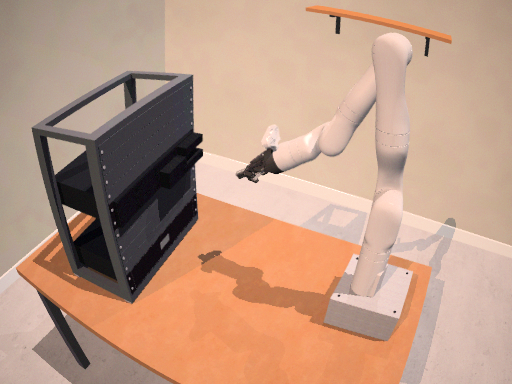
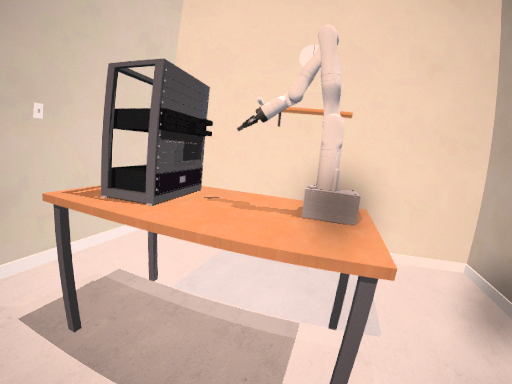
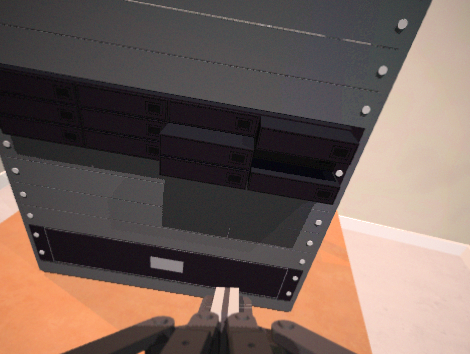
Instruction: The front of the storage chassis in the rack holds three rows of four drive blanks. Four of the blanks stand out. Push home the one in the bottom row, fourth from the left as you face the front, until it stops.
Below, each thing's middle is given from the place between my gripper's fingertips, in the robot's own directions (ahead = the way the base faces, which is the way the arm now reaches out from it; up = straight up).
Scene:
The rack (image 1: 137, 177) is 32 cm ahead of my hand, 20 cm to the left of it and 5 cm below it.

